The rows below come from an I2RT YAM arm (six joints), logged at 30 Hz.
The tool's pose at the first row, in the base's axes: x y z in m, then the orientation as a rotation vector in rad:
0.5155 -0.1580 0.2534 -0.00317 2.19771 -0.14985
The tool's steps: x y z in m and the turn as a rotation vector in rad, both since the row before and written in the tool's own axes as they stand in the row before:
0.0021 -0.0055 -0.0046 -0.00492 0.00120 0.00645
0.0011 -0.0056 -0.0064 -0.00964 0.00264 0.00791
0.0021 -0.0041 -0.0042 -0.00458 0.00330 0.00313
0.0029 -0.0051 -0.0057 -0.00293 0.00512 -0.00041
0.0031 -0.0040 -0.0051 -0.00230 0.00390 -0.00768
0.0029 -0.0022 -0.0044 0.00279 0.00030 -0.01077
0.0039 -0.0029 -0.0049 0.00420 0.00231 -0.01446
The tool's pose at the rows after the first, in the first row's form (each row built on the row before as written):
0.5103 -0.1631 0.2550 0.00126 2.19908 -0.14086
0.5042 -0.1681 0.2584 0.00476 2.20213 -0.12589
0.4994 -0.1719 0.2595 0.00587 2.20562 -0.11917
0.4929 -0.1766 0.2610 0.00410 2.21091 -0.11627
0.4868 -0.1803 0.2619 -0.00544 2.21512 -0.11807
0.4815 -0.1823 0.2624 -0.01581 2.21545 -0.12712
0.4751 -0.1850 0.2625 -0.02938 2.21768 -0.13985

